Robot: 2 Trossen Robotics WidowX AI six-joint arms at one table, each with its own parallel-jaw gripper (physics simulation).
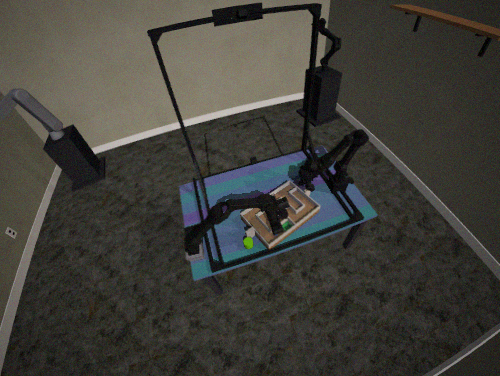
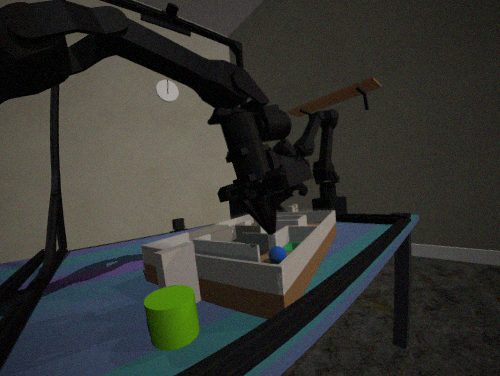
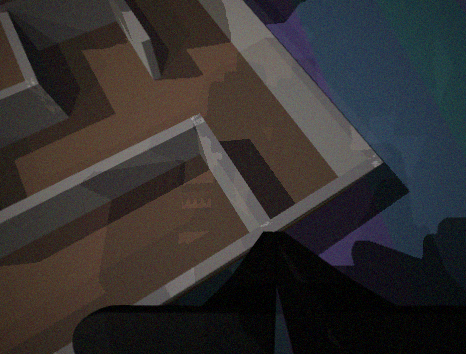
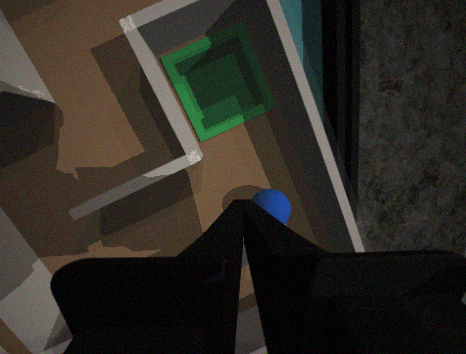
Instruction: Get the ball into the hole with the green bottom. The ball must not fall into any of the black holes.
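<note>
A wooden maze box (image 1: 306, 214) (image 2: 241, 274) (image 3: 302, 105) (image 4: 161, 95) with white walls lies on the table. The blue ball (image 2: 277, 254) (image 4: 274, 207) rests on the maze floor in the channel along the outer wall. The green-bottomed hole (image 1: 286, 225) (image 2: 291, 245) (image 4: 217, 82) lies a short way beyond it in the same channel. My right gripper (image 1: 278, 228) (image 2: 268, 229) (image 4: 241, 207) is shut and empty, its tip down in the channel just beside the ball. My left gripper (image 1: 308, 187) (image 3: 272, 241) is shut and empty, its tip at the maze's far outer wall, where an inner wall meets it.
A bright green cylinder (image 1: 248, 242) (image 2: 172, 317) stands on the striped table (image 1: 230, 183) (image 2: 99, 336) by a white block (image 2: 178, 268) at the maze's near corner. A black frame rail (image 1: 286, 244) (image 2: 286, 328) runs along the table edge.
</note>
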